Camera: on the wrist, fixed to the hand. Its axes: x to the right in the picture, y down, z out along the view.
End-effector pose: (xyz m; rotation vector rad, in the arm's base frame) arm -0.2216 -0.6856 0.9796 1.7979 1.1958 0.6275
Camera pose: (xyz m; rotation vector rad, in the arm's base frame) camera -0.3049 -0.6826 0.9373 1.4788 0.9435 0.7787
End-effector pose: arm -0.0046 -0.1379 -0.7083 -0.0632 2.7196 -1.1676
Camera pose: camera 0.0138 -0.1556 -0.6184 -0.1076 2.8633 -0.5912
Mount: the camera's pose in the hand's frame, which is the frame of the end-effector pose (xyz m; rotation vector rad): -0.0295 -0.0766 -0.0447 -0.4015 -0.0415 0.0229
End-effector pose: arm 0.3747 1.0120 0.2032 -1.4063 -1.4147 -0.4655
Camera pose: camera 0.3167 0.9419 0.2247 -1.7573 -1.3859 -0.7393
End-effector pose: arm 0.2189 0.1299 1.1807 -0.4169 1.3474 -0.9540
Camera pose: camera 0.1530 0.1201 1.2463 -0.7196 1.5040 -0.6489
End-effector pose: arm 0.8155 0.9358 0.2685 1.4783 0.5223 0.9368
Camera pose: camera 0.7789 0.9509 0.1838 1.1392 0.2666 0.9626
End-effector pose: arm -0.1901 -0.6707 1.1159 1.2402 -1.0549 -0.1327
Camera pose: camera -0.1409 -0.6507 1.0390 0.8650 -1.0181 -0.3370
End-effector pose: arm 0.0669 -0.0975 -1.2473 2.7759 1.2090 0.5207
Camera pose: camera -0.0202 -0.0692 -1.2285 2.4493 0.9417 0.6254
